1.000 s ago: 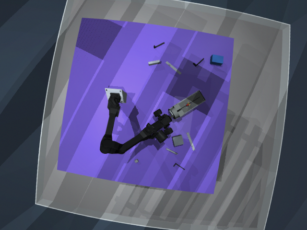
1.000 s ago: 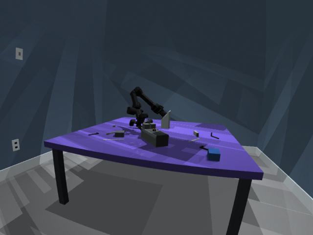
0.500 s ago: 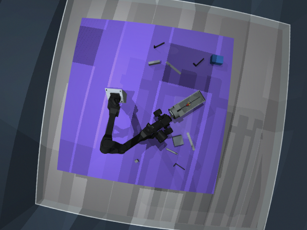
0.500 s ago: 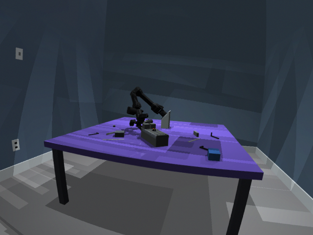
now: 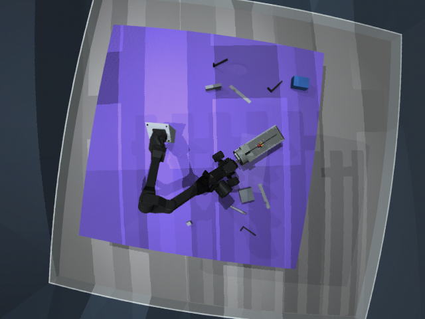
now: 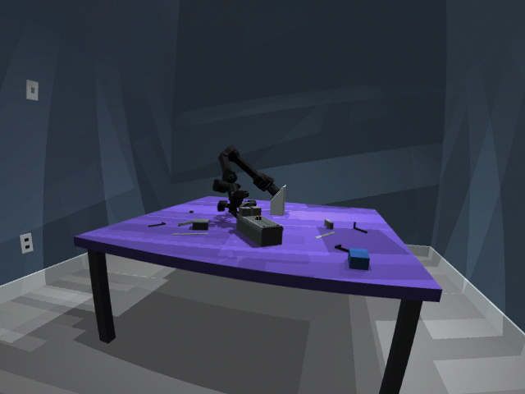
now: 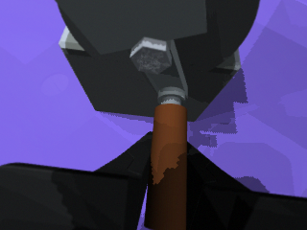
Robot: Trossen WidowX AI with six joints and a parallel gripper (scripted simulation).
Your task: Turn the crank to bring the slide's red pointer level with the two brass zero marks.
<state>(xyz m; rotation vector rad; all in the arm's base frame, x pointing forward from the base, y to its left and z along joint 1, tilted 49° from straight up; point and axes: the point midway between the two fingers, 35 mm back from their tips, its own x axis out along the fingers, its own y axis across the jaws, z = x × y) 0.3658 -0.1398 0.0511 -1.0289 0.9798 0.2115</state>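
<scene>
The brown crank handle is 1 cm behind my gripper tip, 1 cm to the right of it and 3 cm above it. From my gripper tip the other things lie so: dark L-shaped key (10 cm ahead, 37 cm to the right, 3 cm below); red pointer (11 cm ahead, 10 cm to the left, 5 cm above); grey block (8 cm ahead, 17 cm to the right, 2 cm below).
</scene>
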